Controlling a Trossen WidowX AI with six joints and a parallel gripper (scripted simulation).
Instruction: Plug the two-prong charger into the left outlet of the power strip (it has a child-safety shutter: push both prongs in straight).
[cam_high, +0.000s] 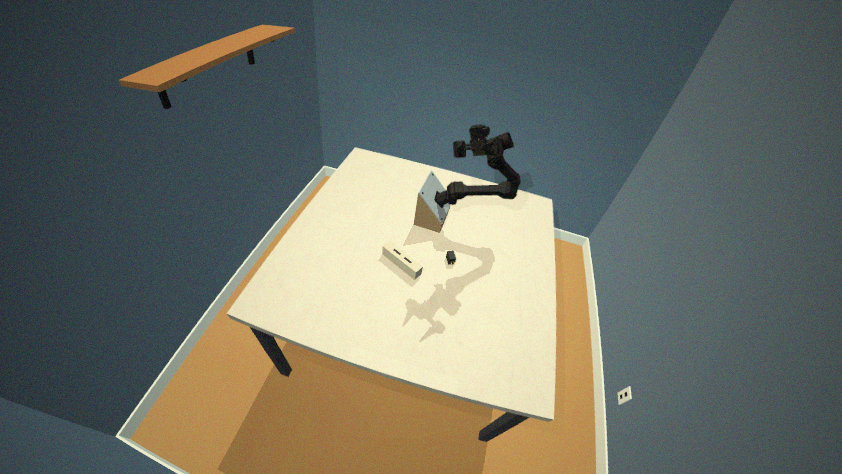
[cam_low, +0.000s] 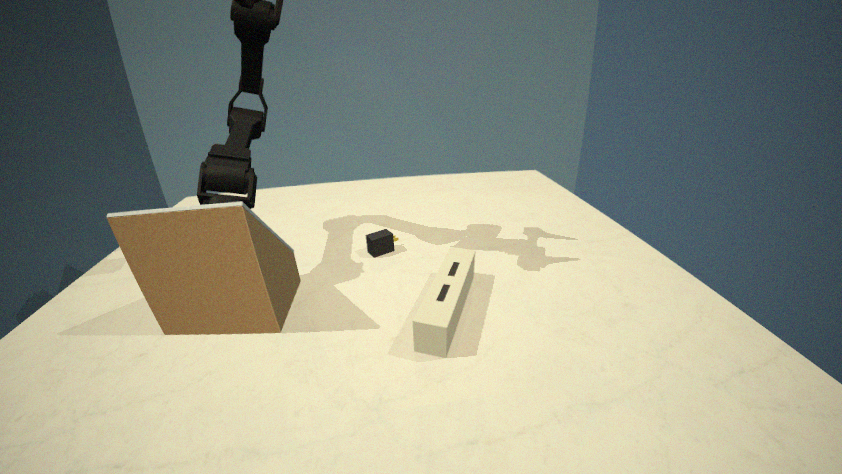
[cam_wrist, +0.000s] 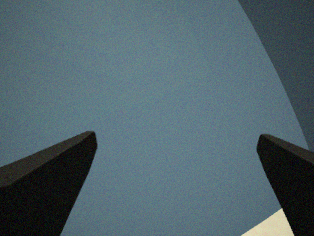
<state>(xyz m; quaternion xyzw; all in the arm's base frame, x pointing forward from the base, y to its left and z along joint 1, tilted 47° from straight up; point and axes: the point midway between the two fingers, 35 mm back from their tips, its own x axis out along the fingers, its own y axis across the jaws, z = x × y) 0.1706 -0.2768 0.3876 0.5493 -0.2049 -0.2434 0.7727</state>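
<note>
The black charger lies 2 cm ahead of my gripper tip, 5 cm to the left of it and 56 cm below it.
</note>
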